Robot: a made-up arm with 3 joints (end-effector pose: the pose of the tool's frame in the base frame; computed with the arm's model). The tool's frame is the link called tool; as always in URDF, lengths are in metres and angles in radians. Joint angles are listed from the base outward.
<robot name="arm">
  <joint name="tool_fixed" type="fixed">
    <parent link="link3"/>
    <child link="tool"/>
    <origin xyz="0.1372 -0.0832 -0.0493" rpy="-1.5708 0 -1.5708"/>
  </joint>
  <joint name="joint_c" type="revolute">
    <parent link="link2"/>
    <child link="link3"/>
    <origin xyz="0.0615 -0.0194 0.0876" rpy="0 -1.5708 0"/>
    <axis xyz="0 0 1"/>
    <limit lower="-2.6" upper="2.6"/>
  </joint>
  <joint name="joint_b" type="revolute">
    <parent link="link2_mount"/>
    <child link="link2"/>
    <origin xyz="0.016 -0.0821 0.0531" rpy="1.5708 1.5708 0"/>
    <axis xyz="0 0 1"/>
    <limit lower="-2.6" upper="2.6"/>
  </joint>
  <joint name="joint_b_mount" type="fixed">
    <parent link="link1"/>
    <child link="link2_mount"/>
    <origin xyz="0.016 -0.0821 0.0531"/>
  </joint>
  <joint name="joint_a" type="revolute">
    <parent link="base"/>
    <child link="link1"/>
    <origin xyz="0 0 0.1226" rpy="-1.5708 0 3.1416"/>
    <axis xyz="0 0 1"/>
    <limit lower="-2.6" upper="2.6"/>
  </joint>
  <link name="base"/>
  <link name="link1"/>
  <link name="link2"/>
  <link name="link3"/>
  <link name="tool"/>
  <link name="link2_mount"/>
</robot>
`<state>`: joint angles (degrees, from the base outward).
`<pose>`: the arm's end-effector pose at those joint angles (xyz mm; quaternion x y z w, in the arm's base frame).
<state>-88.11 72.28 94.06</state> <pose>319.1 -190.0 308.3 0.5897 -0.0419 -0.0112 0.8065</pose>
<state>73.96 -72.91 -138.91</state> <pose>-65.8 -118.4 232.8 0.5699 0.4319 0.1681 0.6785</pose>
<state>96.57 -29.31 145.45</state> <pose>-174.6 52.6 13.5 0.1047 0.8292 0.2303 0.4984</pose>
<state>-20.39 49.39 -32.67</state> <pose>103.2 90.0 428.2 -0.0447 0.4058 0.4154 0.8129</pose>
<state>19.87 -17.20 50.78</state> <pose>-167.1 9.8 490.7 -0.0398 -0.5717 -0.1441 0.8067</pose>
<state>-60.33 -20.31 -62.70</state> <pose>295.7 -64.6 89.9 0.0036 0.8652 -0.1763 0.4695</pose>
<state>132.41 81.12 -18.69</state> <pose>-181.6 51.4 -205.1 -0.6297 -0.6361 0.1623 0.4153</pose>
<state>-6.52 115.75 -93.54</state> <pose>-178.0 -18.2 304.3 -0.5831 0.4075 0.6142 0.3416</pose>
